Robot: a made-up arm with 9 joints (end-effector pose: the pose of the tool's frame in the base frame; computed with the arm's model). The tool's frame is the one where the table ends. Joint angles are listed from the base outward.
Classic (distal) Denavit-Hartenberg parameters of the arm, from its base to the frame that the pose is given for. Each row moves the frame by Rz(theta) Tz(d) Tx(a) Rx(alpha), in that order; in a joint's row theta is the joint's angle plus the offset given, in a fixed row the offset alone. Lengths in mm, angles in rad.
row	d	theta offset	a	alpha
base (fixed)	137	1.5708	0	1.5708
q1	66	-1.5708	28	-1.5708
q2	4	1.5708	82	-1.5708
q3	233	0	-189	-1.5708
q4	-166	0	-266	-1.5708
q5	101	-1.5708	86	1.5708
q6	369	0	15	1.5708
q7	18	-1.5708	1	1.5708
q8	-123	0	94	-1.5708
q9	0	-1.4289	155.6	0
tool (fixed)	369	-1.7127	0	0
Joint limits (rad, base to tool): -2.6..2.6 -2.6..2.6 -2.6..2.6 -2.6..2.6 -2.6..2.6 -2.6..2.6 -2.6..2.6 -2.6..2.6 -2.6..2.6
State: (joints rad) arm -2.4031 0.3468 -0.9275 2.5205 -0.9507 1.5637 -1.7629 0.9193 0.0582
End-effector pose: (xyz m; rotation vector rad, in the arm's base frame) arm 0.3166 0.3583 -0.7875 -1.9538 -0.5442 -0.3478
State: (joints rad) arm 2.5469 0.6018 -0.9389 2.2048 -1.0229 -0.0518 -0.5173 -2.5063 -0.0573
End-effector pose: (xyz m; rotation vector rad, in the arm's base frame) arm 0.8737 -0.2382 -0.2316 -0.9479 -2.4926 -1.6413
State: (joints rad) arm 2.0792 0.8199 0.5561 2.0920 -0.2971 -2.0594 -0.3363 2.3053 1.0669
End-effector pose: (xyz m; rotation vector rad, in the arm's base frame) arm 0.4007 -1.0367 -0.3332 2.7705 0.5985 -0.2266
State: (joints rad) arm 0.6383 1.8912 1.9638 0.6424 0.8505 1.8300 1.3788 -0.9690 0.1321
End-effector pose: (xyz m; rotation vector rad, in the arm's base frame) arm 0.2068 0.4808 0.7803 -1.6555 0.0145 2.5801
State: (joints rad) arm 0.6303 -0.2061 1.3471 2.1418 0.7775 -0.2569 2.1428 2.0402 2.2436
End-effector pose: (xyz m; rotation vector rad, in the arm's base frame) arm -0.4129 -0.5317 0.8338 -1.1715 0.1041 2.1737
